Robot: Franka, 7 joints.
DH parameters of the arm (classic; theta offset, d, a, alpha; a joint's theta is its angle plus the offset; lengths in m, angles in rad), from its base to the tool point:
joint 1: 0 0.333 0 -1.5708
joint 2: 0 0 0 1.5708
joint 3: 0 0.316 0.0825 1.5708
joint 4: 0 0 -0.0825 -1.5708
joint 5: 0 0.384 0 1.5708
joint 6: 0 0 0.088 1.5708
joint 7: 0 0.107 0 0
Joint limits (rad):
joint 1: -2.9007..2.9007
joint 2: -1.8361..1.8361
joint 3: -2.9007..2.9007
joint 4: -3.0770..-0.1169
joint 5: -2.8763..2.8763
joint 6: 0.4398..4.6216
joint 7: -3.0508..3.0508
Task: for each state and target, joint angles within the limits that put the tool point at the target. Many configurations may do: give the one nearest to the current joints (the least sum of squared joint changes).
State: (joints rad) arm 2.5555 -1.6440 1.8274 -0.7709 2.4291 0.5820 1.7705
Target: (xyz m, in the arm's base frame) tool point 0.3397 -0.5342 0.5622
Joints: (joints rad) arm 2.6851 -1.0191 1.5238 -1.1833 2.1693 0.4398 1.7705
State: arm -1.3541 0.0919 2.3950 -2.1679 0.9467 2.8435 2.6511
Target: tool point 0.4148 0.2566 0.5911
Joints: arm -1.6146 0.5569 2.4054 -2.2790 0.9772 2.9106 2.6511
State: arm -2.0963 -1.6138 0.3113 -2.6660 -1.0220 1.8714 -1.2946
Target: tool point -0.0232 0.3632 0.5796
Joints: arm -2.8093 -1.8361 -0.6642 -2.3443 -1.1585 1.3378 -1.2946
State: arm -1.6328 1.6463 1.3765 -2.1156 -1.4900 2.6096 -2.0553
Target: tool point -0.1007 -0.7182 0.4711
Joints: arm -2.6210 1.6076 1.7695 -1.5005 -1.4519 2.7349 -2.0553
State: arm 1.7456 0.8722 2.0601 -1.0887 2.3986 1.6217 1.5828
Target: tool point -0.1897 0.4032 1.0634
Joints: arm 1.5806 0.6964 2.1761 -0.5374 2.5791 2.1217 1.5828
